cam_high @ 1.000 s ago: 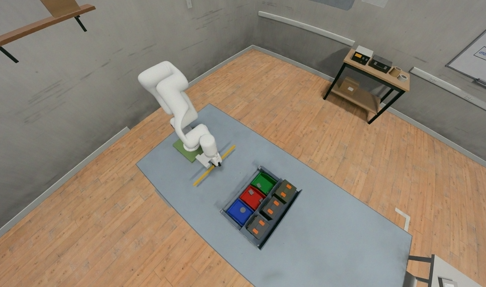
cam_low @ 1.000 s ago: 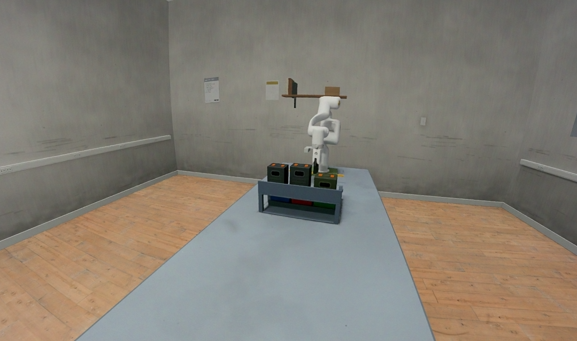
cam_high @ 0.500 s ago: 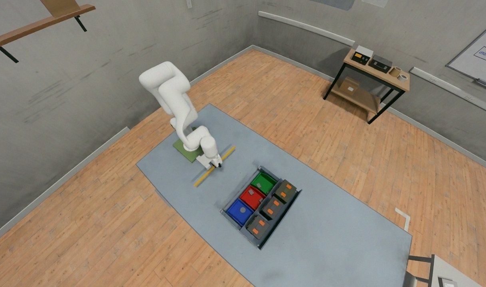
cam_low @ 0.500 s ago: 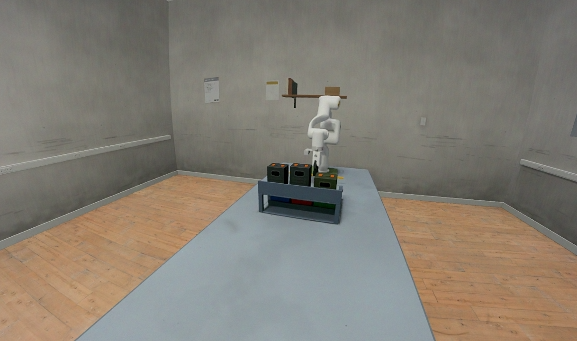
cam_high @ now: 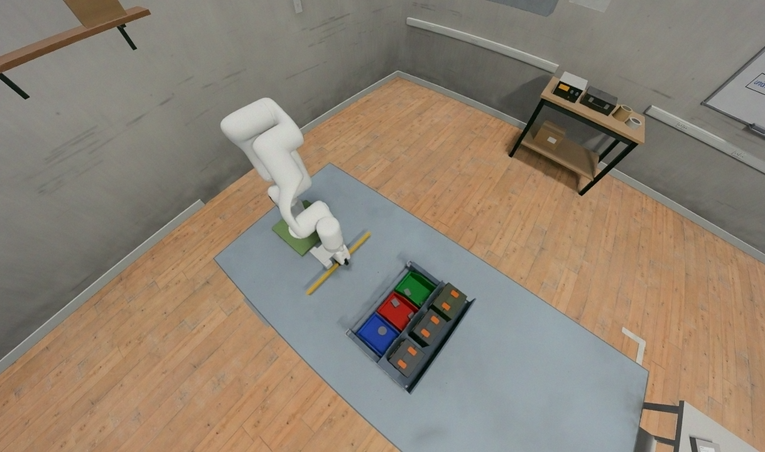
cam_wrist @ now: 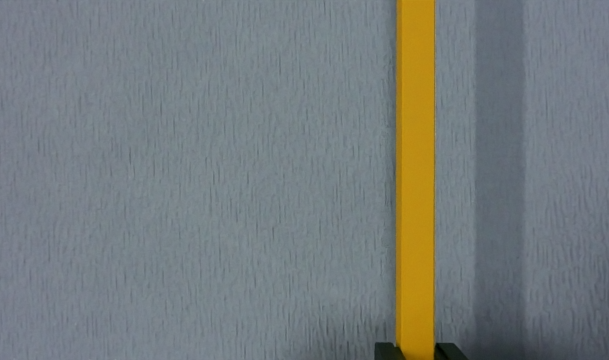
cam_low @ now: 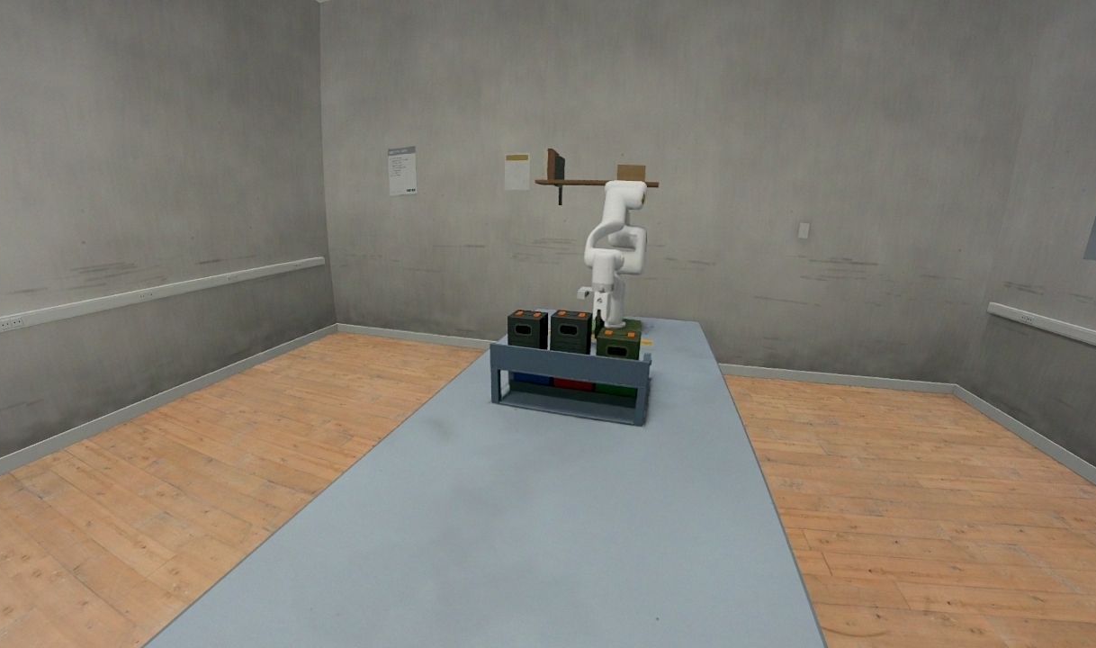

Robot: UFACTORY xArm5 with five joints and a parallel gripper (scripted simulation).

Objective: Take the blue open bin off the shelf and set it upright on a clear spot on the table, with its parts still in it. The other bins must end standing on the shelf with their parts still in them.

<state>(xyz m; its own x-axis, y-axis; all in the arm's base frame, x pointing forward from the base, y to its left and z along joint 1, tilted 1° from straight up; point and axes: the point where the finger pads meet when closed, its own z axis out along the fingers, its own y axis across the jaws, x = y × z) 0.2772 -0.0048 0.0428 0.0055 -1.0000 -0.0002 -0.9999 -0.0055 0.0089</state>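
Right now the blue open bin is 340 mm ahead of my hand, 110 mm to the right of it and 20 mm below it. The rest, counted from my hand: red bin (340 mm ahead, 20 mm below); then yellow bar (20 mm below); then grey disc (320 mm ahead, 90 mm to the right, 40 mm below).
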